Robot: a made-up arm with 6 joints. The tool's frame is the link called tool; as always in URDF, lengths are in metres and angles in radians. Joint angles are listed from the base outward.
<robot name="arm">
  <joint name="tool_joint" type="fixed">
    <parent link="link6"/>
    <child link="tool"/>
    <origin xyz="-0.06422 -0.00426 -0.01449" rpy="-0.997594 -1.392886 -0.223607"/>
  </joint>
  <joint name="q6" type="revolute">
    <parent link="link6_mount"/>
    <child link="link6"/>
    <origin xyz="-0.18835 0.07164 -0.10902" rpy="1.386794 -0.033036 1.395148"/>
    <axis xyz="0 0 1"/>
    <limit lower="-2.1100" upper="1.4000"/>
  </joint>
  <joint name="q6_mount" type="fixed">
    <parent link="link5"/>
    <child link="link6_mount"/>
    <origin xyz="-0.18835 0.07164 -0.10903" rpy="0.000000 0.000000 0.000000"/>
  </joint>
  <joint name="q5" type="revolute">
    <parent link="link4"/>
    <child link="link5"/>
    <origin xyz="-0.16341 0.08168 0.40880" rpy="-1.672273 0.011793 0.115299"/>
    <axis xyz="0 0 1"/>
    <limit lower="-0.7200" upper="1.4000"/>
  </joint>
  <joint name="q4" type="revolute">
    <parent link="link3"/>
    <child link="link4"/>
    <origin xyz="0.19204 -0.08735 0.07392" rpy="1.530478 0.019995 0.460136"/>
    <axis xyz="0 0 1"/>
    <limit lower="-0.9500" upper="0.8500"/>
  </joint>
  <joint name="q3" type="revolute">
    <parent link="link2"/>
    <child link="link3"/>
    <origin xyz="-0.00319 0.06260 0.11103" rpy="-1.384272 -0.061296 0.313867"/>
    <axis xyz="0 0 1"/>
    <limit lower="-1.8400" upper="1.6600"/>
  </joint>
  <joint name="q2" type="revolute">
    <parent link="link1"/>
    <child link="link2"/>
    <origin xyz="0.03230 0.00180 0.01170" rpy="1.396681 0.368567 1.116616"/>
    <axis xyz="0 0 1"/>
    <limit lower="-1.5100" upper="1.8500"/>
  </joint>
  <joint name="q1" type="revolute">
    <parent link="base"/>
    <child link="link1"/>
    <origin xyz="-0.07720 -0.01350 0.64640" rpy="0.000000 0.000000 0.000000"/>
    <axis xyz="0 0 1"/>
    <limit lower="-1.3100" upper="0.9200"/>
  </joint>
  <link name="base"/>
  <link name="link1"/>
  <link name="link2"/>
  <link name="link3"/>
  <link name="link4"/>
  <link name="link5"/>
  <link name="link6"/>
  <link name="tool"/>
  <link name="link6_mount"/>
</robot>
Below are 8 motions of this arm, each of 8 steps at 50 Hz.
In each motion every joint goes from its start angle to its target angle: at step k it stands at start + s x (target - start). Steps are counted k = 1, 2, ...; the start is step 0. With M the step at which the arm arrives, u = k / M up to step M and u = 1 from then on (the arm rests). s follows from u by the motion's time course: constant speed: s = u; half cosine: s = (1 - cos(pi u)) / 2; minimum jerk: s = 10 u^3 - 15 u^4 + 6 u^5.
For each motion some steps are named. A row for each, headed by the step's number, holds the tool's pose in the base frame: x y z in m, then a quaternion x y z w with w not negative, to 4 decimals.
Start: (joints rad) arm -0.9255 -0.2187 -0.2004 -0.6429 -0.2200 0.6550
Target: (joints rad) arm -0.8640 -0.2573 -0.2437 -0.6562 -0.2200 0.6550
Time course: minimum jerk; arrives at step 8
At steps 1, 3, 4, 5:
1: -0.1417 -0.6616 0.9928 0.3372 0.2701 -0.0019 0.9019
3: -0.1343 -0.6590 0.9983 0.3336 0.2762 -0.0033 0.9014
4: -0.1278 -0.6566 1.0032 0.3303 0.2815 -0.0045 0.9009
5: -0.1213 -0.6540 1.0081 0.3270 0.2867 -0.0057 0.9005

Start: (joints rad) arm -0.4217 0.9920 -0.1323 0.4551 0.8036 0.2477
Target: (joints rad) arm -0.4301 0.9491 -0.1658 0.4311 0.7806 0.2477
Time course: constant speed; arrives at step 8
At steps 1, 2, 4, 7, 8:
1: 0.8098 -0.5035 0.6178 0.0888 -0.4932 0.8059 0.3152
2: 0.8061 -0.5081 0.6123 0.0912 -0.4909 0.8051 0.3200
4: 0.7985 -0.5172 0.6015 0.0959 -0.4864 0.8034 0.3297
7: 0.7865 -0.5310 0.5856 0.1028 -0.4796 0.8006 0.3441
8: 0.7824 -0.5355 0.5804 0.1051 -0.4773 0.7996 0.3489

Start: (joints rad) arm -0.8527 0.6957 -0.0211 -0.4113 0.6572 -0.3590
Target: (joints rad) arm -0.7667 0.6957 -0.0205 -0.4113 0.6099 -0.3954
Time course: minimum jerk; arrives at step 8
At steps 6, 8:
6: 0.2264 -0.9635 0.8371 -0.1488 -0.2021 0.6380 0.7280
8: 0.2330 -0.9602 0.8364 -0.1491 -0.2042 0.6389 0.7265

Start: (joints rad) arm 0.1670 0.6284 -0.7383 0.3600 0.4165 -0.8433
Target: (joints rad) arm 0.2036 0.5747 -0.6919 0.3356 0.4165 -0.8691
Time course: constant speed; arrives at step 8
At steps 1, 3, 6, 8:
1: 0.5344 -0.4545 0.2629 0.0433 -0.5548 0.4313 0.7101
3: 0.5418 -0.4538 0.2720 0.0389 -0.5516 0.4410 0.7069
6: 0.5529 -0.4522 0.2858 0.0323 -0.5468 0.4553 0.7019
8: 0.5605 -0.4507 0.2950 0.0279 -0.5436 0.4648 0.6983

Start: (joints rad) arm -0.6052 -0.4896 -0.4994 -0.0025 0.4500 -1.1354
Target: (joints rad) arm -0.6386 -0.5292 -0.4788 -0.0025 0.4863 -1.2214
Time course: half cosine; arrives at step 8
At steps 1, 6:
1: -0.0520 -0.8455 0.9554 -0.4290 0.0621 0.4035 0.8058
6: -0.0539 -0.8509 0.9668 -0.4505 0.0651 0.4129 0.7889

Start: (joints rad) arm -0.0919 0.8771 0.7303 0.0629 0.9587 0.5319
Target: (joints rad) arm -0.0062 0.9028 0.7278 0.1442 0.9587 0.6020
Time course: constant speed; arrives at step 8
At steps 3, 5, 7, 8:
3: 0.7850 0.2316 1.1670 0.1290 0.0203 -0.9829 0.1298
5: 0.7771 0.2564 1.1651 0.1264 0.0228 -0.9809 0.1463
7: 0.7683 0.2811 1.1634 0.1240 0.0252 -0.9785 0.1628
8: 0.7636 0.2933 1.1627 0.1229 0.0264 -0.9772 0.1711

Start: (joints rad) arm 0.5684 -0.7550 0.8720 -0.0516 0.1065 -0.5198
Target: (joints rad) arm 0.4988 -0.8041 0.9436 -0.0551 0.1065 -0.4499
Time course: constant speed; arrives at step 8
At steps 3, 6, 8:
3: 0.6146 0.3507 0.3957 -0.0230 0.2562 0.9608 0.1035
6: 0.6146 0.3361 0.3789 -0.0114 0.2784 0.9546 0.1054
8: 0.6142 0.3261 0.3676 -0.0034 0.2930 0.9501 0.1066

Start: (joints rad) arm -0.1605 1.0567 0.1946 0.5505 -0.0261 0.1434
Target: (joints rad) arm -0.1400 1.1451 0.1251 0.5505 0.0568 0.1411
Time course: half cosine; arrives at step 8
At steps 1, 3, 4, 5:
1: 0.6798 0.0108 0.6536 0.4152 -0.5311 0.7006 0.2338
3: 0.6883 0.0101 0.6575 0.4103 -0.5420 0.6982 0.2244
4: 0.6942 0.0096 0.6601 0.4069 -0.5496 0.6963 0.2179
5: 0.7001 0.0091 0.6627 0.4034 -0.5572 0.6943 0.2114

